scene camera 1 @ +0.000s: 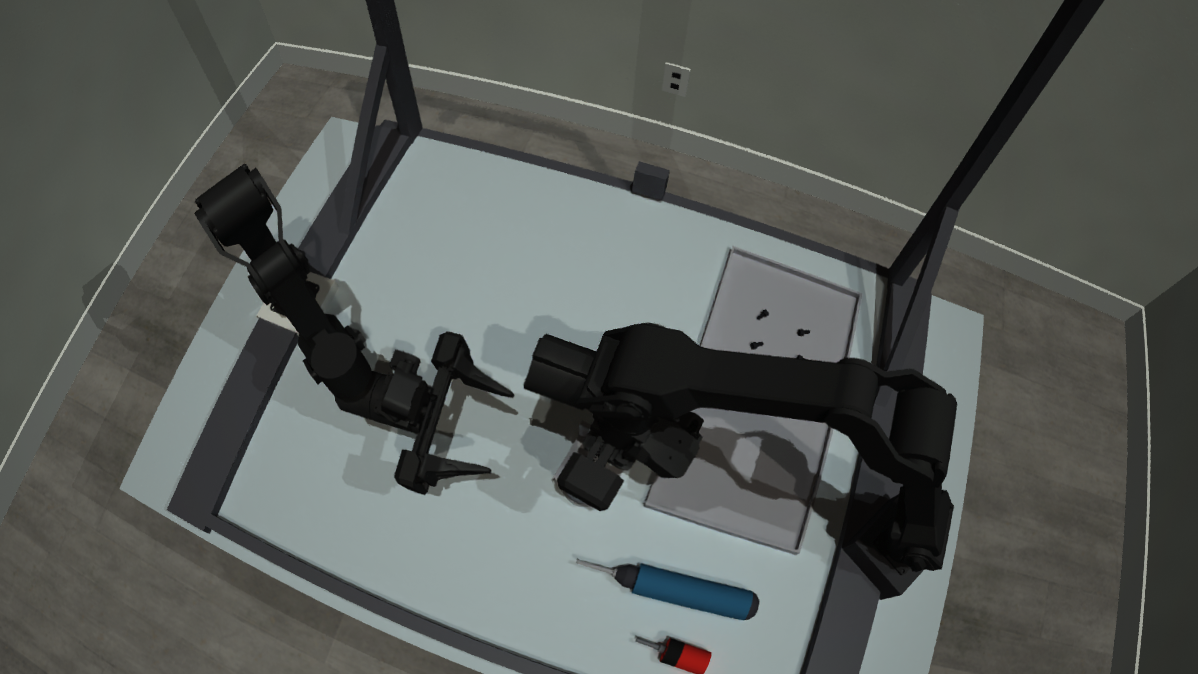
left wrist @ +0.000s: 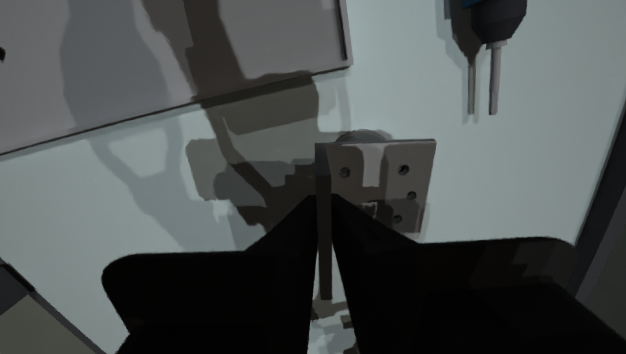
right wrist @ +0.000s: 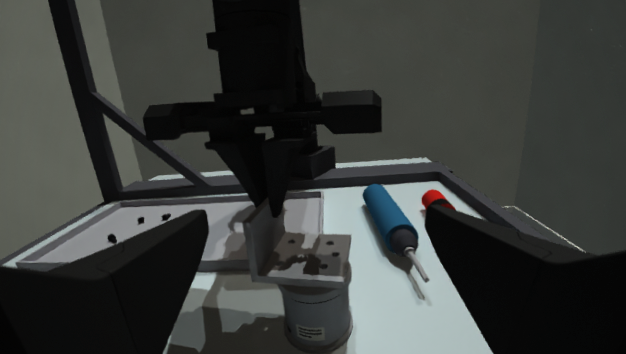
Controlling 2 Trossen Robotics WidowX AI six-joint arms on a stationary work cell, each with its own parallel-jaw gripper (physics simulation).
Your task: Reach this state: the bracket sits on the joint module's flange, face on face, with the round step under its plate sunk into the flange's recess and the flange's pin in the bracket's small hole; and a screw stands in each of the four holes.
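Places are measured from the left arm's base along level axes (x ahead, y left, z up), in millimetres.
Pixels of known places: left gripper, fingertip midpoint: (scene camera 1: 615, 445) (left wrist: 322, 203) (right wrist: 271, 215); right gripper, fingertip midpoint: (scene camera 1: 502, 432) (right wrist: 319, 218); left arm's base at its link origin: (scene camera 1: 902, 543) (right wrist: 304, 149).
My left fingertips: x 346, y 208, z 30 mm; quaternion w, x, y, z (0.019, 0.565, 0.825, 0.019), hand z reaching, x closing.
For each thing: its top centre in the pictures, then the offset to it from my left fingertips. "pt": a spot on its surface instead.
- grey cylindrical joint module at its top centre: (left wrist: 378, 196) (right wrist: 313, 265) dy +43, dx +3, dz -36 mm
- blue-handled screwdriver at a spot on its surface: (left wrist: 500, 20) pt dy +77, dx -123, dz -66 mm
My left gripper (left wrist: 322, 203) (right wrist: 271, 215) is shut on the upright plate of the grey L-shaped bracket (left wrist: 371, 160) (right wrist: 310, 241). The bracket's flat, holed plate lies level over the top of the grey cylindrical joint module (left wrist: 362, 134) (right wrist: 317, 310), whose rim shows past the plate's far edge in the left wrist view. The flange's recess and pin are hidden; I cannot tell whether the faces touch. The visible holes hold no screws. Black screws (scene camera 1: 763, 313) (scene camera 1: 802, 331) (scene camera 1: 755, 344) (right wrist: 141, 220) lie in the tray. My right gripper (scene camera 1: 502, 433) (right wrist: 319, 218) is open, facing the module.
The shallow grey tray (scene camera 1: 770, 280) (left wrist: 290, 30) (right wrist: 306, 207) lies under the left arm. A blue-handled screwdriver (scene camera 1: 695, 591) (left wrist: 500, 20) (right wrist: 387, 215) and a short red one (scene camera 1: 691, 656) (right wrist: 434, 198) lie near the table's edge. Dark frame posts (scene camera 1: 397, 92) rise at the sides.
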